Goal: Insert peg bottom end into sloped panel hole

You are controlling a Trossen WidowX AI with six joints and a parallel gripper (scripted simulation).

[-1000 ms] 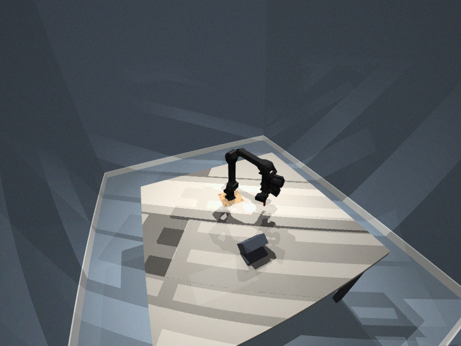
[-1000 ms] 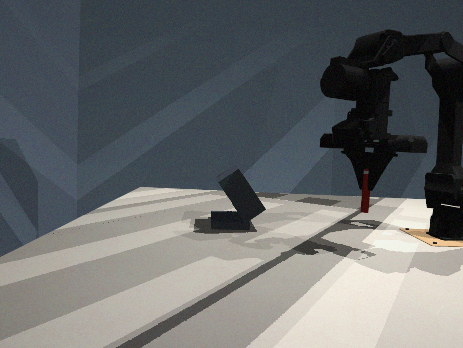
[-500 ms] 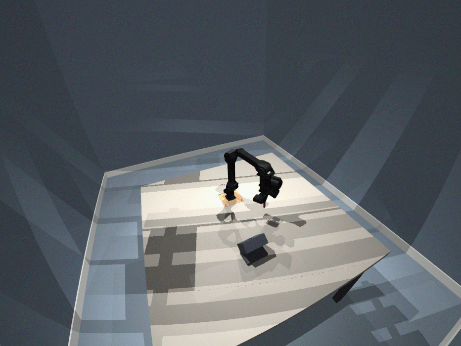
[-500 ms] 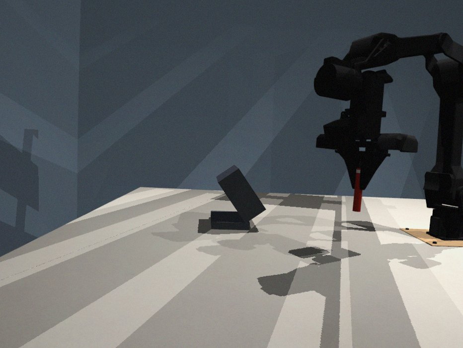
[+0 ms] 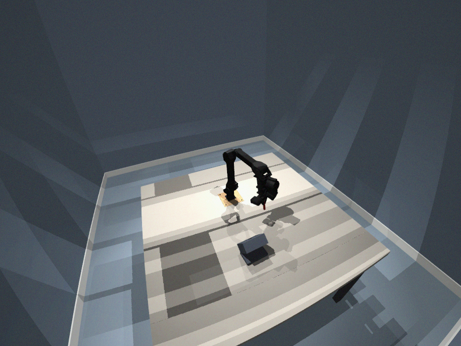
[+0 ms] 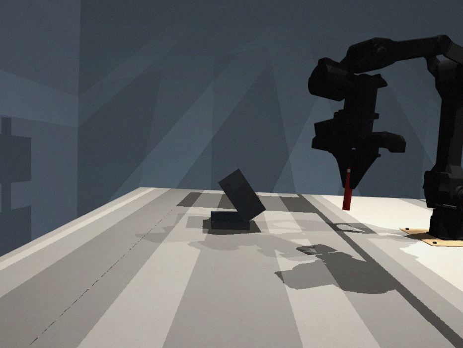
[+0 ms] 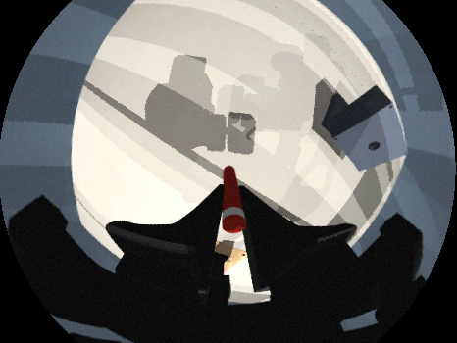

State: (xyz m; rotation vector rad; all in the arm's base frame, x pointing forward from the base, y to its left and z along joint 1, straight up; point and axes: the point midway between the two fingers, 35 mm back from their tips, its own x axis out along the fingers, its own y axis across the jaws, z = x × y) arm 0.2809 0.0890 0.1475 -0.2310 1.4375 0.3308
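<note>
Right now the sloped panel is 20 cm to the right of my gripper tip, 18 cm ahead of it and 4 cm below it. From my gripper tip the other things lie so: dark base block 20 cm to the right, 20 cm ahead, 11 cm below; red round peg 2 cm above.
</note>
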